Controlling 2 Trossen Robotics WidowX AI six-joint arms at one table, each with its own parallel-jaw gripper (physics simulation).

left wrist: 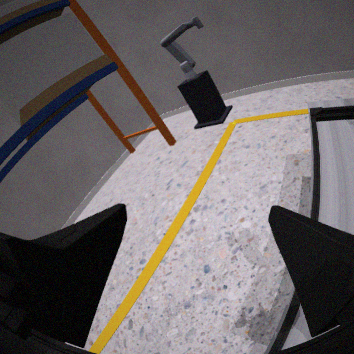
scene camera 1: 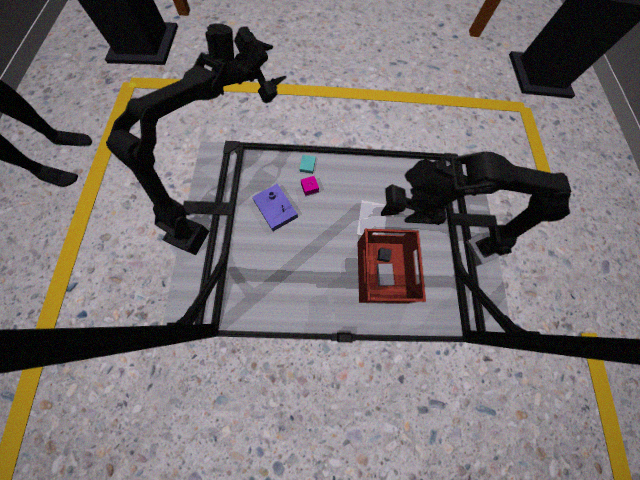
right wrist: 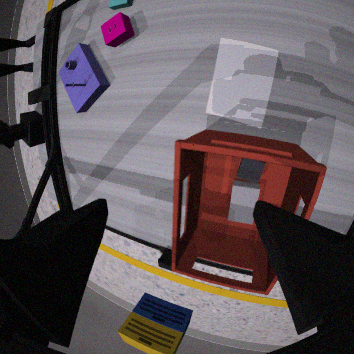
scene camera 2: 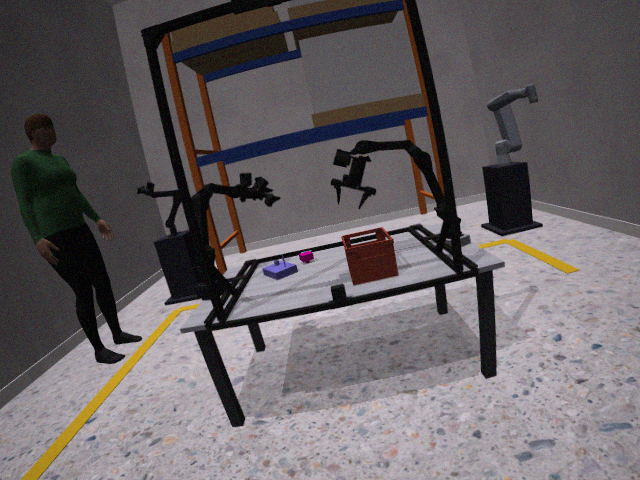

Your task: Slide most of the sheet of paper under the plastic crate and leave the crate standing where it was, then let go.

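A white sheet of paper [scene camera 1: 371,212] [right wrist: 245,82] lies flat behind the crate's far wall; in the right wrist view a narrow strip of table shows between them. Scene camera 2 does not show it. The red-brown plastic crate [scene camera 1: 363,268] [scene camera 2: 373,262] [right wrist: 220,246] stands upright at the right front of the table. My right gripper [scene camera 1: 394,216] [scene camera 2: 349,207] [right wrist: 183,208] is open and empty, high above the table, fingers pointing down. My left gripper [scene camera 1: 277,63] [scene camera 2: 275,198] [left wrist: 200,213] is open and empty, raised at the far left, away from paper and crate.
Inside the crate show a dark block [scene camera 1: 384,254] [right wrist: 251,169] and a light grey rectangle [scene camera 1: 385,274] [right wrist: 244,202]. A purple box [scene camera 1: 275,207] [scene camera 2: 280,269] [right wrist: 82,80], a magenta block [scene camera 1: 310,185] [scene camera 2: 306,256] [right wrist: 118,30] and a teal block [scene camera 1: 307,163] [right wrist: 120,4] lie left.
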